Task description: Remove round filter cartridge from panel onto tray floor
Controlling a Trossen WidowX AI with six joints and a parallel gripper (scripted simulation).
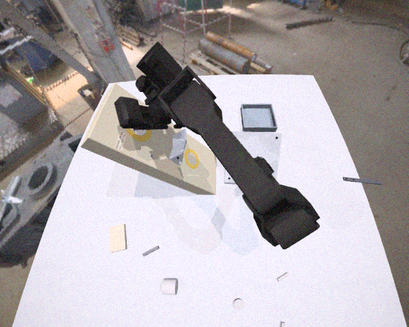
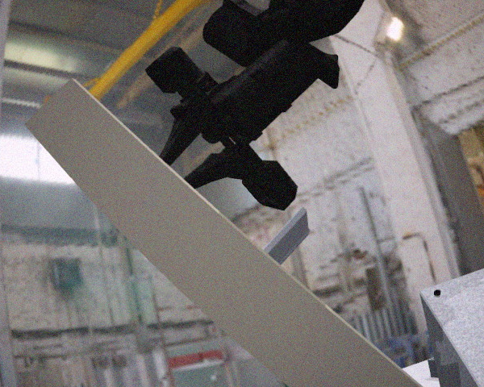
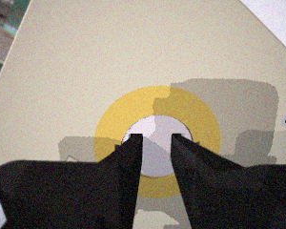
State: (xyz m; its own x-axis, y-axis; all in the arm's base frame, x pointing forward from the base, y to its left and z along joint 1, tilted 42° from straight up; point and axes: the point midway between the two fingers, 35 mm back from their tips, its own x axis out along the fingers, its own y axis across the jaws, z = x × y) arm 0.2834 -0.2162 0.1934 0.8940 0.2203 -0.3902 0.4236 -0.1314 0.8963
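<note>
The round white filter cartridge lies 1 cm ahead of my gripper tip and 1 cm below it. Round my gripper tip: beige card (17 cm ahead, 25 cm to the left, 28 cm below); grey tray (43 cm behind, 24 cm to the right, 28 cm below); grey bracket (9 cm behind, 1 cm to the left, 10 cm below).
</note>
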